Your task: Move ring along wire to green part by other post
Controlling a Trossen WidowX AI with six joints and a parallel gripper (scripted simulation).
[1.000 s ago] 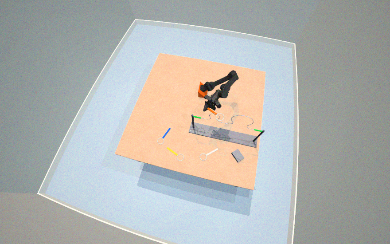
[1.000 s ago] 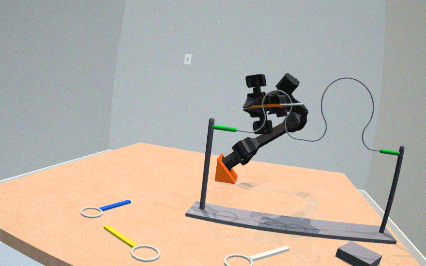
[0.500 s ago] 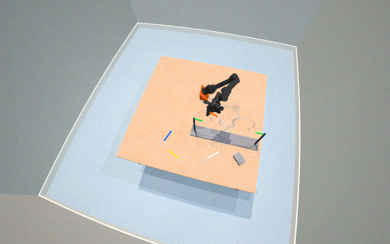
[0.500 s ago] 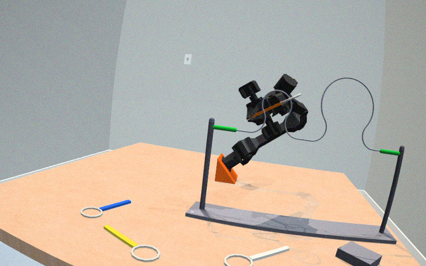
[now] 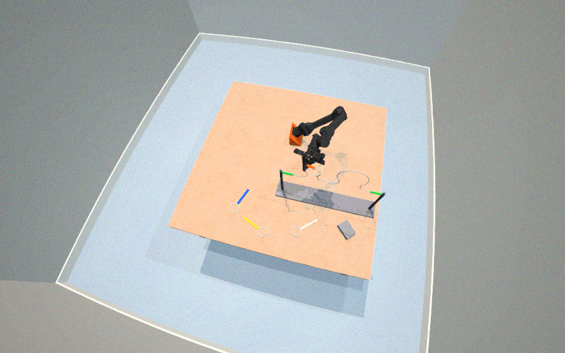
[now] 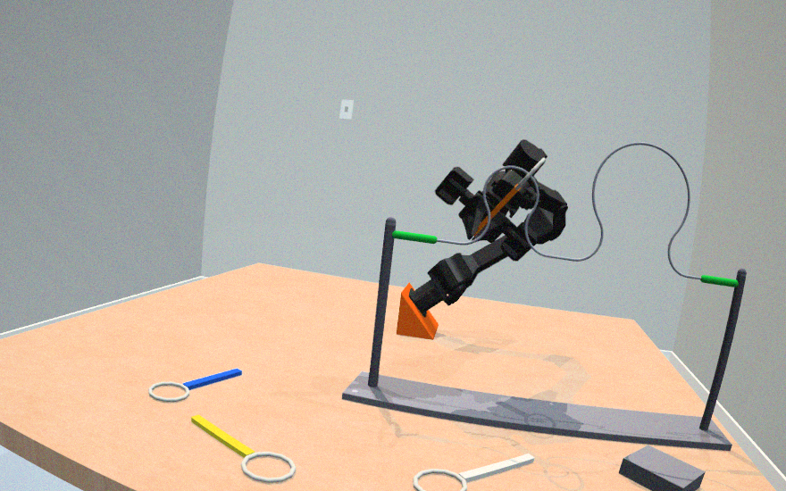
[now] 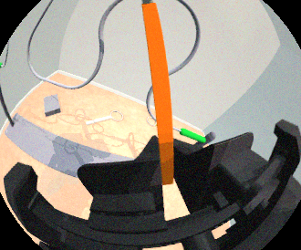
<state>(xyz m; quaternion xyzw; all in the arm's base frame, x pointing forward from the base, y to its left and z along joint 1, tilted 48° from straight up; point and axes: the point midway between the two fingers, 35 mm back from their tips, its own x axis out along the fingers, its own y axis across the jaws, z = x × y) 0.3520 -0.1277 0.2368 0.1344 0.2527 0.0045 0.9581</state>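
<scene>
My gripper tip is now 80 mm below the orange-handled ring, 50 mm to the right of it and 20 mm short of it. The rest, counted from my gripper tip: yellow-handled ring (290 mm ahead, 270 mm below, 250 mm to the right); then grey block (300 mm to the left, 260 mm below, 250 mm ahead); then white-handled ring (270 mm below, 260 mm ahead, 30 mm to the left).
</scene>
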